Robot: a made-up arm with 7 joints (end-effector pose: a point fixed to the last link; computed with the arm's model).
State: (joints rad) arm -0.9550 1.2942 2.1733 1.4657 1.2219 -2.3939 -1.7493
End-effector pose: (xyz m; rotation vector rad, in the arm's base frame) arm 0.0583 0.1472 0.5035 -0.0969 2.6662 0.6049
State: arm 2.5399 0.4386 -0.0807 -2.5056 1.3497 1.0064 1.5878
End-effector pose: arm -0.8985 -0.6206 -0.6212 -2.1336 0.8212 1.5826
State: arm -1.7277 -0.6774 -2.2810 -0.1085 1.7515 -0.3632 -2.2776
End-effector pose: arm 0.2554 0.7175 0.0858 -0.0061 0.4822 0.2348
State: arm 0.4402 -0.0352 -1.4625 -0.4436 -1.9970 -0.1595 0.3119
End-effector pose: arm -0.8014 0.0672 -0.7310 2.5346 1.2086 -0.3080
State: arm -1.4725 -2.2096 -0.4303 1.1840 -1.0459 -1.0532 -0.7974
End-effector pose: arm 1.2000 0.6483 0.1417 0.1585 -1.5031 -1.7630
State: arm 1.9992 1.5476 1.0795 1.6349 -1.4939 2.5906 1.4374
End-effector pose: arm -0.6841 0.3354 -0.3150 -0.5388 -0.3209 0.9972
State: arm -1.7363 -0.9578 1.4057 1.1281 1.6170 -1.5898 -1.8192
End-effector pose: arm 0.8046 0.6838 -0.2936 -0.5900 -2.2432 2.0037
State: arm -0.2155 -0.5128 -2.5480 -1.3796 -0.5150 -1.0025 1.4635
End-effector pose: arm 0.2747 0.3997 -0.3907 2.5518 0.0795 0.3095
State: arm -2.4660 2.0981 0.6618 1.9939 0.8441 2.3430 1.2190
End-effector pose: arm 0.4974 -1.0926 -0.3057 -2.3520 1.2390 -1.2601
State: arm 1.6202 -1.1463 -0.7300 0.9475 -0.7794 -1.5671 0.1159
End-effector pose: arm -1.0530 -0.2321 -0.0920 0.1894 0.6868 -0.1518
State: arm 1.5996 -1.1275 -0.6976 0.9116 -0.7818 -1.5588 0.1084
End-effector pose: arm -1.0574 -0.2391 -0.0888 0.1451 0.6635 -0.1413
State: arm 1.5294 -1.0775 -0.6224 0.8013 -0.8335 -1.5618 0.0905
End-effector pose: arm -1.0700 -0.2191 -0.0792 0.0118 0.6165 -0.1741
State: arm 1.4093 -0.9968 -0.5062 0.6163 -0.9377 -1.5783 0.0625
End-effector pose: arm -1.0864 -0.1648 -0.0612 -0.2013 0.5510 -0.2475
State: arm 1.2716 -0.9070 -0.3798 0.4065 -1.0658 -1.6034 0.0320
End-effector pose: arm -1.0953 -0.0902 -0.0410 -0.4231 0.4858 -0.3307
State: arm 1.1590 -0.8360 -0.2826 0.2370 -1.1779 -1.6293 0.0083
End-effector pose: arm -1.0925 -0.0231 -0.0281 -0.5825 0.4368 -0.3981
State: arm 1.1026 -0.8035 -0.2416 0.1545 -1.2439 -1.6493 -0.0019
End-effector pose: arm -1.0865 0.0166 -0.0277 -0.6515 0.4135 -0.4476
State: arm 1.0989 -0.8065 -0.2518 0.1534 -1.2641 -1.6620 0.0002
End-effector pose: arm -1.0843 0.0308 -0.0372 -0.6494 0.4137 -0.4860
